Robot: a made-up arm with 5 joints.
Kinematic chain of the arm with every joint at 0, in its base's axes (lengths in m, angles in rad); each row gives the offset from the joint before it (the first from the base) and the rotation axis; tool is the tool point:
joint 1: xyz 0 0 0.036 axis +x
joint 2: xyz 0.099 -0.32 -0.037 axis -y
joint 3: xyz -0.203 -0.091 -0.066 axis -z
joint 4: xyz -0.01 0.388 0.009 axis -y
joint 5: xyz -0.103 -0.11 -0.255 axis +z
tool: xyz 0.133 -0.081 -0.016
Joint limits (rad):
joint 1: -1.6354..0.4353
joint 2: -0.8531..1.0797
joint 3: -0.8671..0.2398
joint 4: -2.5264..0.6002
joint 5: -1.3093..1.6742
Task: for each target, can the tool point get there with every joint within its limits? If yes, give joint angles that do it. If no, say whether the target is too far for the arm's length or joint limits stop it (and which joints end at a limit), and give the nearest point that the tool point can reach.
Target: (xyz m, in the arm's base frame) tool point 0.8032 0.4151 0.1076
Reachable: no: joint limits stop it (at a limit: joint 1, joint 2, joint 3, joint 5) | nearest point 0.3672 0.0513 -0.1429 | short by 0.621 m
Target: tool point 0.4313 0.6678 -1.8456
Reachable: no: too far | nearest point 0.0629 0.0722 -0.7258 | short by 1.321 m
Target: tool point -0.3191 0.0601 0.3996
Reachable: yes | joints -1.0717 -0.4489 -0.2095 -2.0606 -0.1520
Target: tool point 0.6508 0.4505 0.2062
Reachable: no: joint limits stop it (at a limit: joint 1, joint 2, joint 3, joint 4, joint 5) | nearest point 0.1435 0.3079 0.2917 | short by 0.534 m
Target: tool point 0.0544 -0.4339 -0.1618
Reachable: yes | joints -0.5562 0.3420 0.0093 0.2483 -0.4488
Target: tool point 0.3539 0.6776 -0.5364
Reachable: no: joint limits stop it (at a limit: joint 1, joint 2, joint 5) | nearest point 0.1937 0.2044 -0.4422 | short by 0.508 m
